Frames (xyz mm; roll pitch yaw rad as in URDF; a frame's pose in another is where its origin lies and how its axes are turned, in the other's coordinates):
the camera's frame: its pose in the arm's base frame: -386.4 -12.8 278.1 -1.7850 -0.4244 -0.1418
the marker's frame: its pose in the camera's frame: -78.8 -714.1 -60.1 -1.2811 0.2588 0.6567
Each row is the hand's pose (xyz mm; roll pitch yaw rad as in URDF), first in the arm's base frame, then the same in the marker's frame.
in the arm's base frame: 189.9 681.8 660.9 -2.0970 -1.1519 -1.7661
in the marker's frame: 547.2 -936.7 184.8 1.4548 1.2175 1.6116
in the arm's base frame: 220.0 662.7 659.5 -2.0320 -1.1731 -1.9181
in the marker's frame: 582.6 -935.7 180.4 1.5516 1.2118 1.7944
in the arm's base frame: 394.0 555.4 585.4 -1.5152 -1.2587 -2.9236
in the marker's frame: 796.3 -929.9 220.5 1.9714 1.1458 2.7110
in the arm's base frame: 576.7 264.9 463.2 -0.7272 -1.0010 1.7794
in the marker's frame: 1116.8 -769.4 285.6 2.2753 0.8566 -2.4266
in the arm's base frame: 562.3 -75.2 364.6 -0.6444 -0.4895 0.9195
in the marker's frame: 1290.7 -466.4 344.8 2.3127 0.4607 -1.5395
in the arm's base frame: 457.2 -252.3 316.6 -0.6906 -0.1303 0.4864
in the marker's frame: 1297.7 -258.7 383.8 2.2896 0.1780 -1.0467
